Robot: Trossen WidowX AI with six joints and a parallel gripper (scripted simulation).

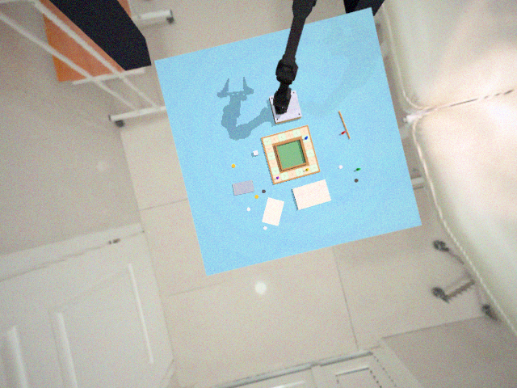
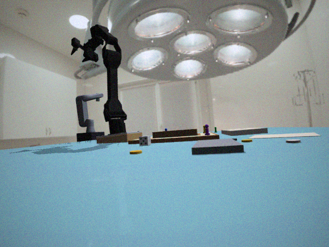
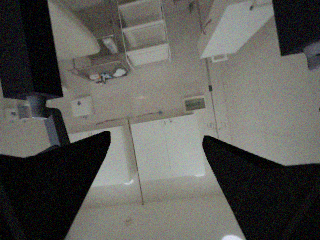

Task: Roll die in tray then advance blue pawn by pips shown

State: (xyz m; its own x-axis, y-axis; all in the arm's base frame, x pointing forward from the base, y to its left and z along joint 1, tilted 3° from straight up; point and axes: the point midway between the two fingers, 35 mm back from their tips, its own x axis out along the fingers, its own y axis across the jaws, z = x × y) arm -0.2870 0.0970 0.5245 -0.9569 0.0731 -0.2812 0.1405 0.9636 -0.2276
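The white die is 57 cm ahead of my gripper tip, 52 cm below it and 29 cm to the right of it. From my gripper tip the other things lie so: wooden stick (53 cm below, 52 cm ahead, 25 cm to the left); blue pawn (55 cm ahead, 50 cm below, 1 cm to the left); red pawn (56 cm ahead, 52 cm below, 23 cm to the left).
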